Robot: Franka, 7 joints.
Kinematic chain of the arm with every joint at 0, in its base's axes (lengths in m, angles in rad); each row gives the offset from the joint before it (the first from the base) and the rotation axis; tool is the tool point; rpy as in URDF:
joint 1: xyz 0 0 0.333 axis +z
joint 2: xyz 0 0 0 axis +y
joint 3: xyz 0 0 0.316 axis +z
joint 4: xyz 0.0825 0 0 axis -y
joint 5: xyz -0.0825 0 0.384 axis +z
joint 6: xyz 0 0 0 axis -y
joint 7: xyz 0.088 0 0 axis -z
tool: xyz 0 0 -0.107 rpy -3.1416 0 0
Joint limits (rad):
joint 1: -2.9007..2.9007
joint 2: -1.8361..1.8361
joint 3: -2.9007..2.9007
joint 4: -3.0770..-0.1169
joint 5: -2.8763..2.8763
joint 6: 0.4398..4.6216
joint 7: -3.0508..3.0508
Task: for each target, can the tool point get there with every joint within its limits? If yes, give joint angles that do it. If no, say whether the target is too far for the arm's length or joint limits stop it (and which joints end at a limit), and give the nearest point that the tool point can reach.
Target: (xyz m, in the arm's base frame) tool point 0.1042 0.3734 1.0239
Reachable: yes | joints -1.7671 -1.1541 -0.1226 -1.1284 1.9908 1.6915 1.3465
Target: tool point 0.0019 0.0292 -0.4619
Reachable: no: joint limits stop it (at a limit: joint 2) | nearest point 0.0055 0.0851 -0.3225 | short by 0.150 m
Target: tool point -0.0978 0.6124 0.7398
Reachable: yes | joints 1.0776 0.6284 1.1270 -0.7277 0.1376 1.3214 1.6525
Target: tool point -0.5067 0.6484 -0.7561
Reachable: no: too far | nearest point -0.3391 0.4339 -0.2886 | short by 0.541 m
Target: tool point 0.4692 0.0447 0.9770
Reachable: yes | joints -0.4663 -0.1074 0.5511 -1.2515 0.5908 2.8545 -1.6147
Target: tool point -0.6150 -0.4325 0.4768
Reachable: yes | joints -0.1099 -1.3455 -1.3786 -1.3446 -2.3796 1.4424 2.4266
